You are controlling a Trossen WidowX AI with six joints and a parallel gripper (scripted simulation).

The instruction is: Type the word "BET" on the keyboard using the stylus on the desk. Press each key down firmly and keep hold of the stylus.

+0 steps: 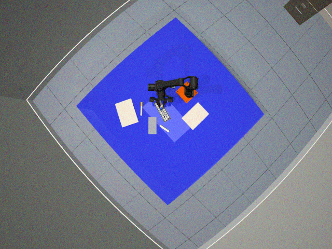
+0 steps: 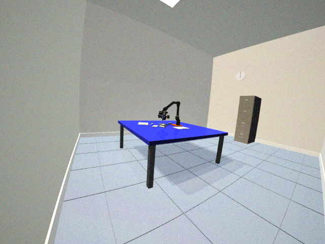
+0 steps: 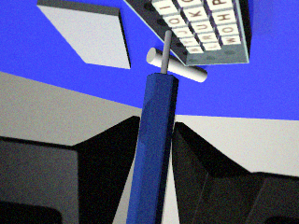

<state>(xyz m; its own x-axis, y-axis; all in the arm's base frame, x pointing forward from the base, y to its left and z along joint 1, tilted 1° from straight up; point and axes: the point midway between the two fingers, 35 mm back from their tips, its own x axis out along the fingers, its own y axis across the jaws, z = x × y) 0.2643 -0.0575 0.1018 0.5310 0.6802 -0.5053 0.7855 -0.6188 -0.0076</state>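
The T key is 90 mm below my gripper tip, 70 mm to the left of it and 30 mm ahead of it. Round my gripper tip: blue stylus: 10 mm below; thin grey tip: 50 mm below; dark pen: 120 mm behind, 90 mm below, 60 mm to the right.
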